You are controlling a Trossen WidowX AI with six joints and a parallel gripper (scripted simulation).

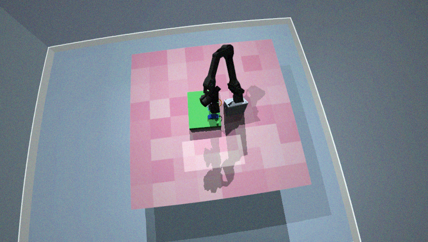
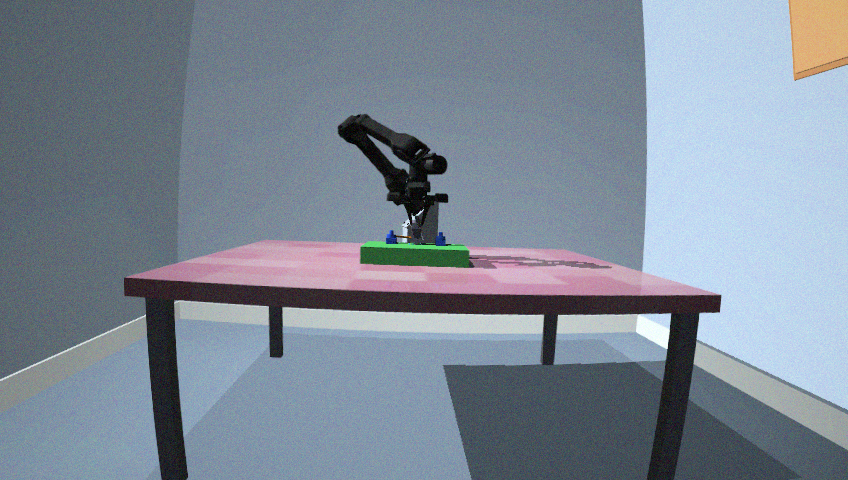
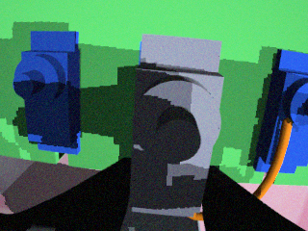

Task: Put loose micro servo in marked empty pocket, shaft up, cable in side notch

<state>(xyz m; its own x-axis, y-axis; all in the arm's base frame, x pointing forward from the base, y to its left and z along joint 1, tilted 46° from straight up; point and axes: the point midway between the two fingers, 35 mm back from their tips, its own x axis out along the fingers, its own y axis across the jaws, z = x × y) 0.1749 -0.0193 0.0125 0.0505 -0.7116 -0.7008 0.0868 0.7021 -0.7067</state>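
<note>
The green deck lies 120 mm ahead of my gripper tip, 80 mm below it and 10 mm to the right of it.
</note>
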